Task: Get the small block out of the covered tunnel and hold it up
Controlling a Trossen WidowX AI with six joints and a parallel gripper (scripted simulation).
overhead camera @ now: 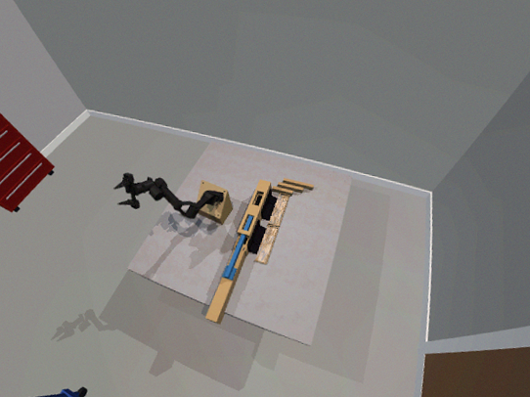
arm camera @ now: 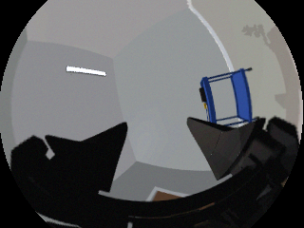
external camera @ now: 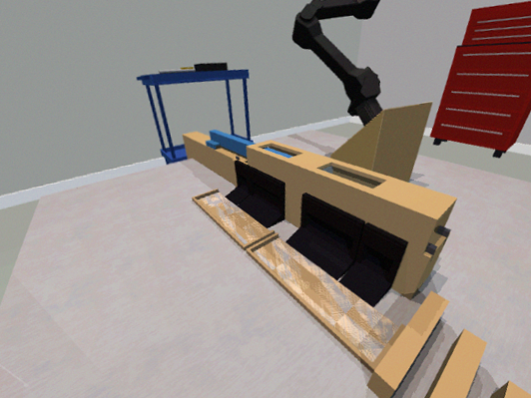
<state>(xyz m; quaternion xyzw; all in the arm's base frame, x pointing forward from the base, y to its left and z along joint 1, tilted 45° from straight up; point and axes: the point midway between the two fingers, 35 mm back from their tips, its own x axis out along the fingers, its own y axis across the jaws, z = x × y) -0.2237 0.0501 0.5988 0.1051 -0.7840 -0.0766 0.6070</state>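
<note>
Now: the tan covered tunnel 570 mm ahead of my gripper tip, 210 mm to the left of it and 580 mm below it.
</note>
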